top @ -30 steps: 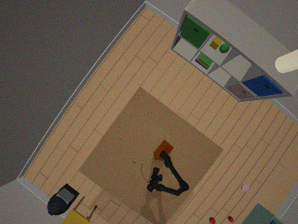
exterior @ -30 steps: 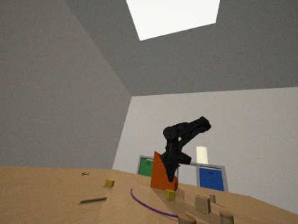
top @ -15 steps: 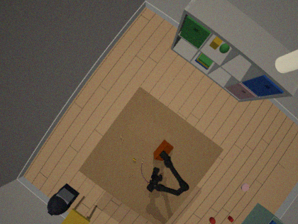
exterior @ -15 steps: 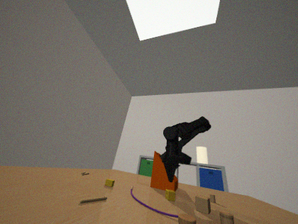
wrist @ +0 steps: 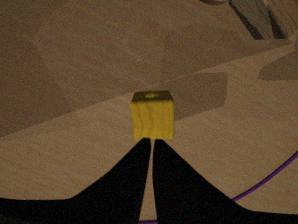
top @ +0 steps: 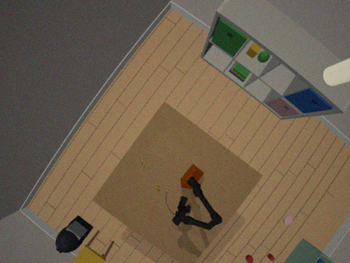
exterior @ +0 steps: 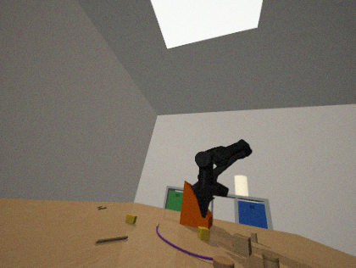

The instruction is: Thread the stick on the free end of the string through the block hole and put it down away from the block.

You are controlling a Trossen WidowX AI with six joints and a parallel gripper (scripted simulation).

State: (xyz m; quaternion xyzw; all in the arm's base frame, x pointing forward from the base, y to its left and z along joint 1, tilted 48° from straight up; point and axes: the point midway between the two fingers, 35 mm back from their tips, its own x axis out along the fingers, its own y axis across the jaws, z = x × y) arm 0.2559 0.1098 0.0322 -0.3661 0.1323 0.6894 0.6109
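My gripper tip is 40 mm above the yellow block. Round my gripper tip: wooden block (40 mm ahead, 120 mm to the left, 40 mm below); loose stick (220 mm ahead, 170 mm to the right, 60 mm below).
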